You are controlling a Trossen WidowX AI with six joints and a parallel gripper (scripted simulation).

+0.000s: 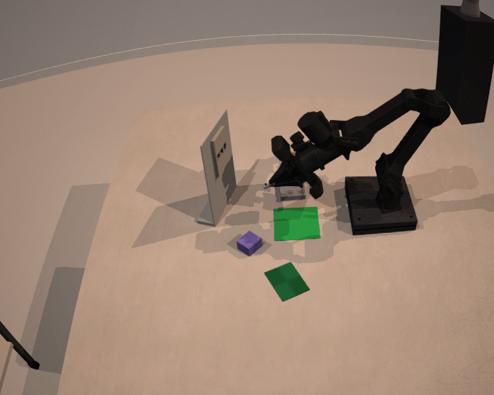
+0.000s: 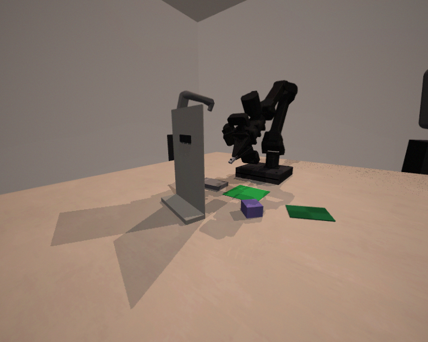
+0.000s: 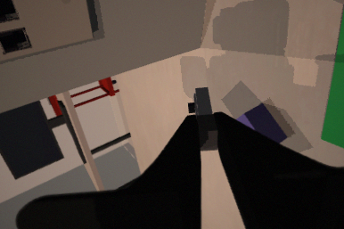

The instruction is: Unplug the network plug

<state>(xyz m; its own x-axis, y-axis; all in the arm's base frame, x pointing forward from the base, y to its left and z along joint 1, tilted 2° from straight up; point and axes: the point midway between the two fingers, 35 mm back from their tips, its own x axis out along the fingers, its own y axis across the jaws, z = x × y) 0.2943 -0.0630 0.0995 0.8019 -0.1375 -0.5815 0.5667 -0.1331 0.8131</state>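
The bright green square lies 130 mm below my gripper tip, 60 mm behind it and 30 mm to the left of it. Also, from my gripper tip: grey upright panel (120 mm ahead, 90 mm to the right, 10 mm below); then grey network plug (10 mm ahead); then purple cube (110 mm below, 80 mm to the left, 80 mm ahead).
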